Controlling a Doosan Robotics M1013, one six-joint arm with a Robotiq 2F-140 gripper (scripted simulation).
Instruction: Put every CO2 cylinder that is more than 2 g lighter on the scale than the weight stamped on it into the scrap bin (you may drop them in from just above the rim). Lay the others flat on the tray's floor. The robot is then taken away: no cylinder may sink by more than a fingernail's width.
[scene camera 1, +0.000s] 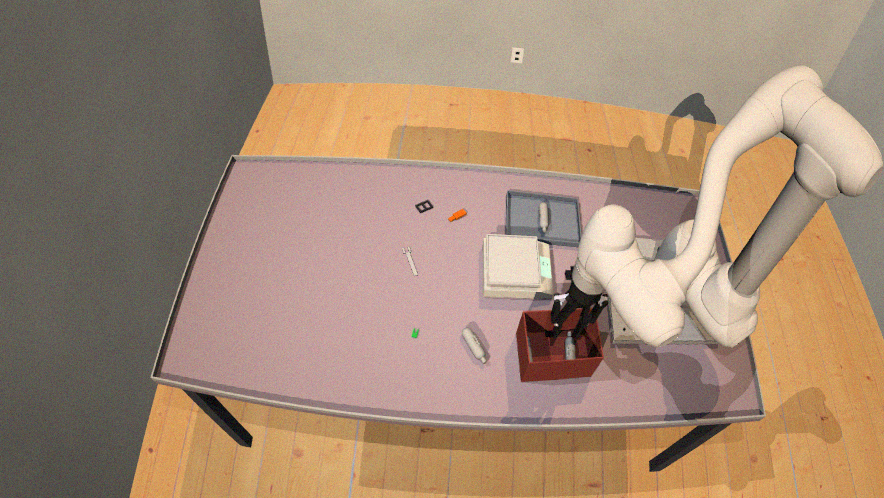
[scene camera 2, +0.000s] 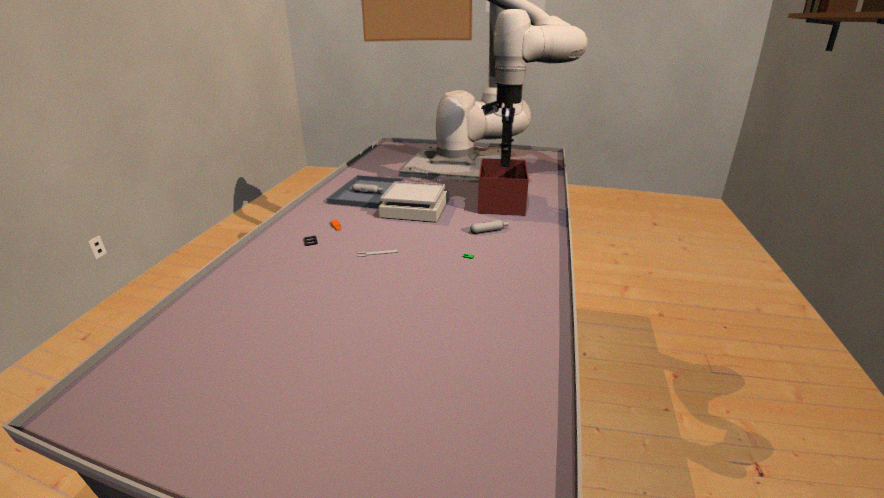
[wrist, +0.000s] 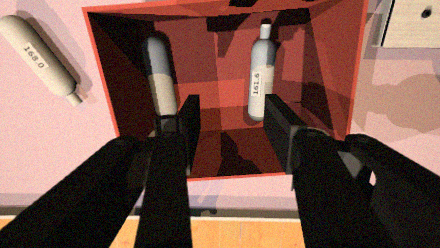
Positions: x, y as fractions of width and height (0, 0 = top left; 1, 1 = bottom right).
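My gripper (scene camera 1: 0.64, 0.67) is there, and you get it in the wrist view too (wrist: 0.53, 0.45). There's a red scrap bin (scene camera 2: 0.57, 0.38), which the wrist view has as well (wrist: 0.72, 0.25). I can also see a grey tray (scene camera 1: 0.59, 0.42), and scene camera 2 has it too (scene camera 2: 0.39, 0.39), but in the wrist view the tray is out of frame.
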